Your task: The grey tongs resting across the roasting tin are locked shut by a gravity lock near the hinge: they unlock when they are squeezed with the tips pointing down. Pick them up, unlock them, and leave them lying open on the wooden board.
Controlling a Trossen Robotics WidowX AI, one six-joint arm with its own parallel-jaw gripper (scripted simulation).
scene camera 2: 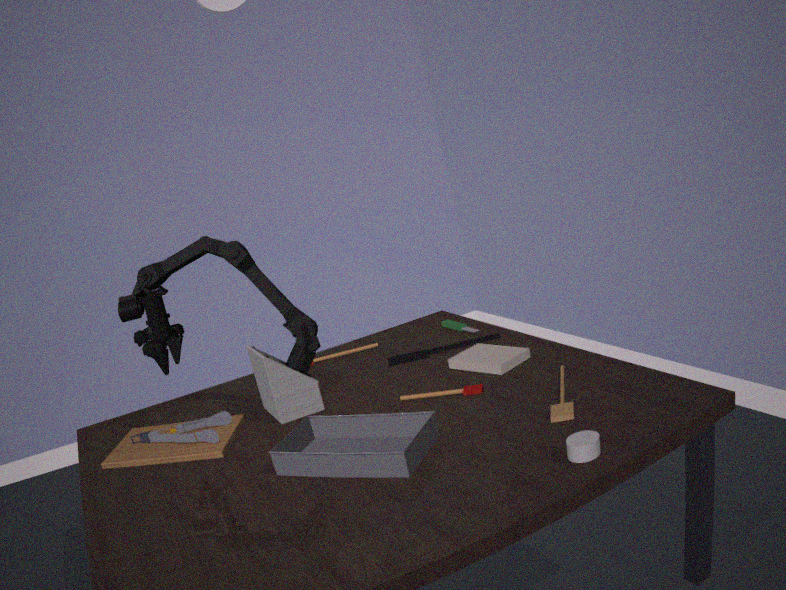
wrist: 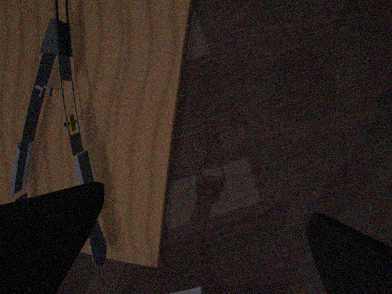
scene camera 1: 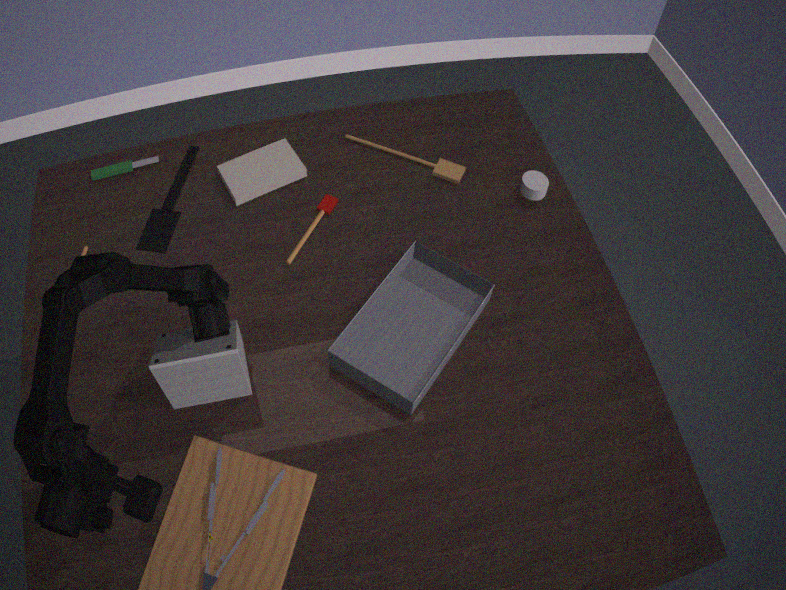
Labels:
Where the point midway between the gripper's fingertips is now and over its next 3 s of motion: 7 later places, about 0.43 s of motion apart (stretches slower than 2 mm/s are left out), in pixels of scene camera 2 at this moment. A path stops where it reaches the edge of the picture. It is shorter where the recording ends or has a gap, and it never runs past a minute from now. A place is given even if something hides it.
My gripper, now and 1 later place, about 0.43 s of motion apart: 172, 369; 168, 352

